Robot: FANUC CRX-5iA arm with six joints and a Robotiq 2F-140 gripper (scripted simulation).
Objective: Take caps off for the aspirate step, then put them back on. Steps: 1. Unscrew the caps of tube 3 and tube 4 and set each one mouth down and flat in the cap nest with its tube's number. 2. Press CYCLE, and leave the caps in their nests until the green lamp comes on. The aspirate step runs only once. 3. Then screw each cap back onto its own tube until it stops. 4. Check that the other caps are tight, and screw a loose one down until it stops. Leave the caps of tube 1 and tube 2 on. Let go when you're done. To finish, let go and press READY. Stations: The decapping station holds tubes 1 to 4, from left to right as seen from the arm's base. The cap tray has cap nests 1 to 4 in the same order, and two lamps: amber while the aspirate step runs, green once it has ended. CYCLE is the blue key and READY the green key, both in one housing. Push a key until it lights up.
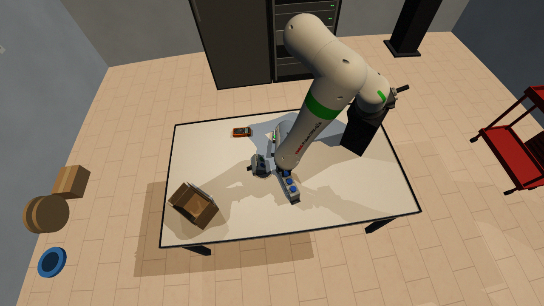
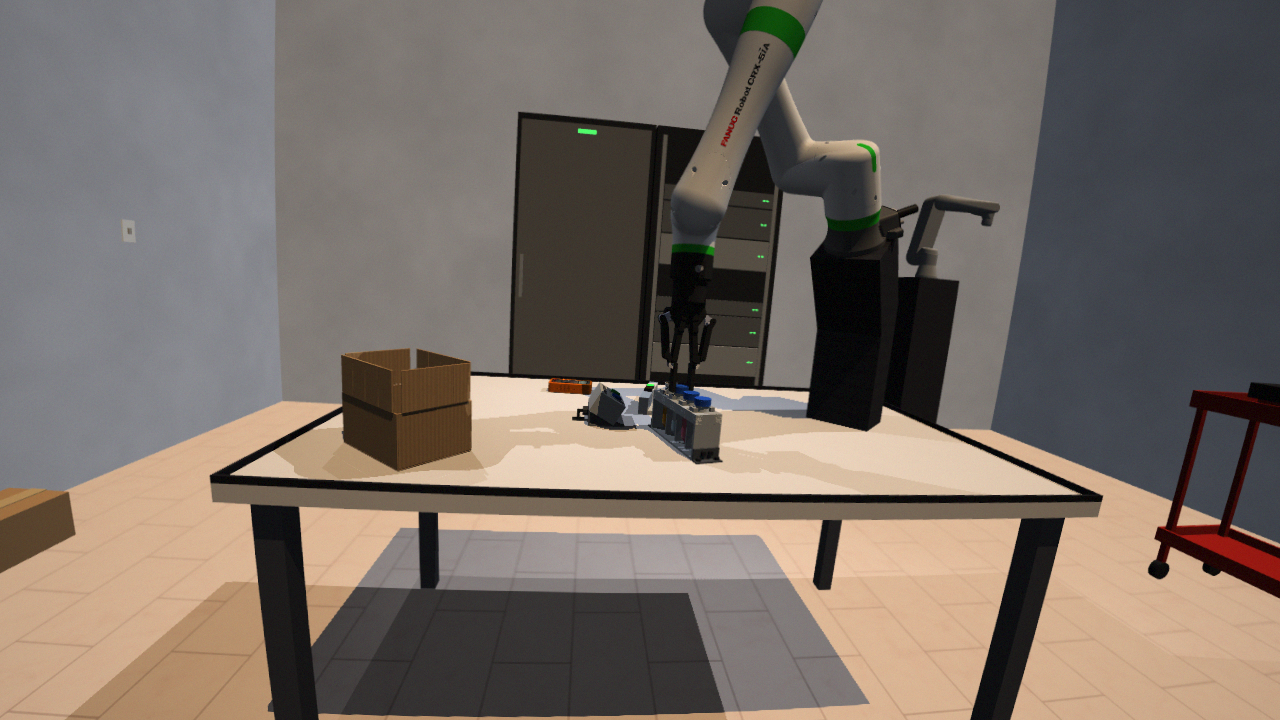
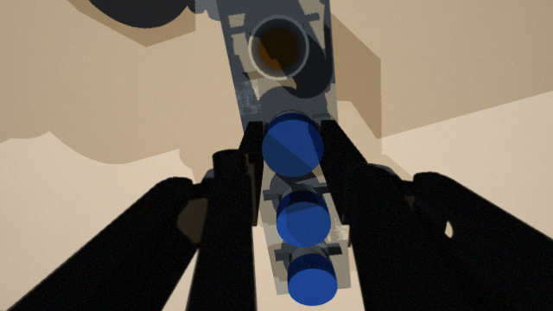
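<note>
My gripper is now 30 mm above the blue cap. Round my hand: blue cycle key: 140 mm ahead, 100 mm to the right, 80 mm below; key housing: 160 mm ahead, 130 mm to the right, 90 mm below; green ready key: 150 mm to the right, 140 mm ahead, 80 mm below.
</note>
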